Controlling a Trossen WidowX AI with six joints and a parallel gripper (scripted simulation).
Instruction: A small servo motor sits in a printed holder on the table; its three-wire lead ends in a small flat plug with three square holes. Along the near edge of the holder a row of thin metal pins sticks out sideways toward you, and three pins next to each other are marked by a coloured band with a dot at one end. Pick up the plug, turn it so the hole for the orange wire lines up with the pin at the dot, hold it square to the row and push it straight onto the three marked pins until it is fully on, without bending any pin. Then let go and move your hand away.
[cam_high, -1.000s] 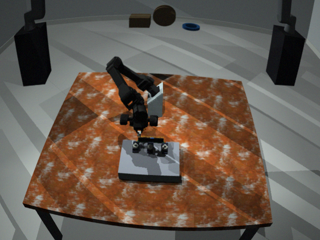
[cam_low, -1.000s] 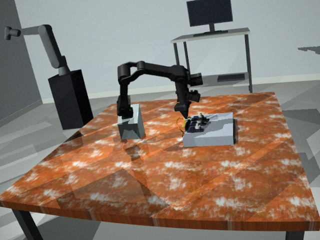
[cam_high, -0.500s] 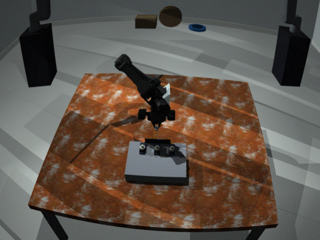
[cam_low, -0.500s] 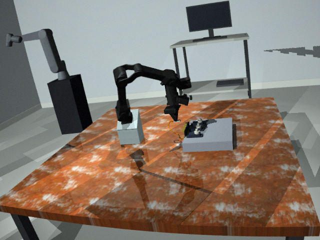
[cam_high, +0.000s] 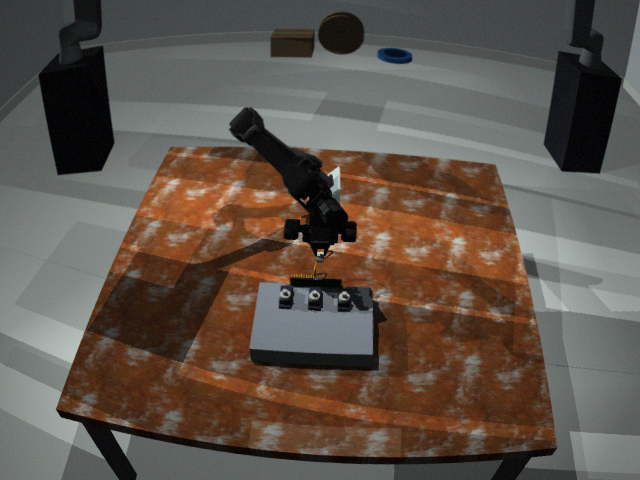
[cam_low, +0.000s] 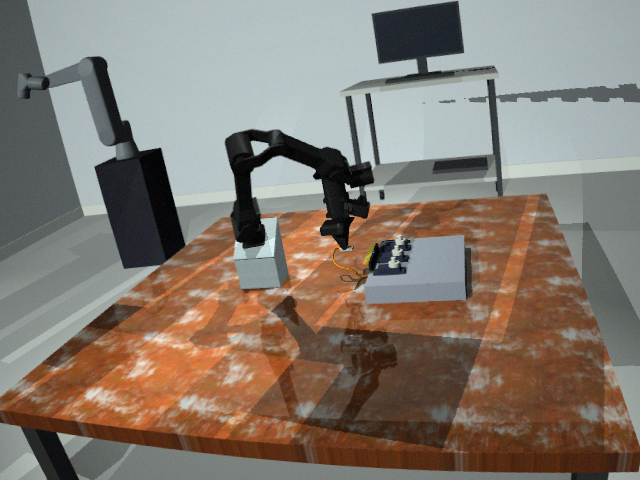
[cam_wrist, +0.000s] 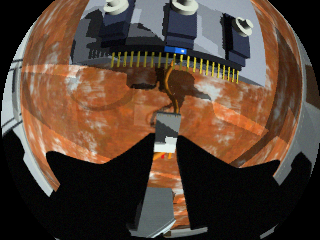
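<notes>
My gripper tip is 80 mm short of the blue band, 20 mm above it and 10 mm to the left of it. Round my gripper tip: grey printed holder: 230 mm ahead, 70 mm below, 30 mm to the right.
</notes>
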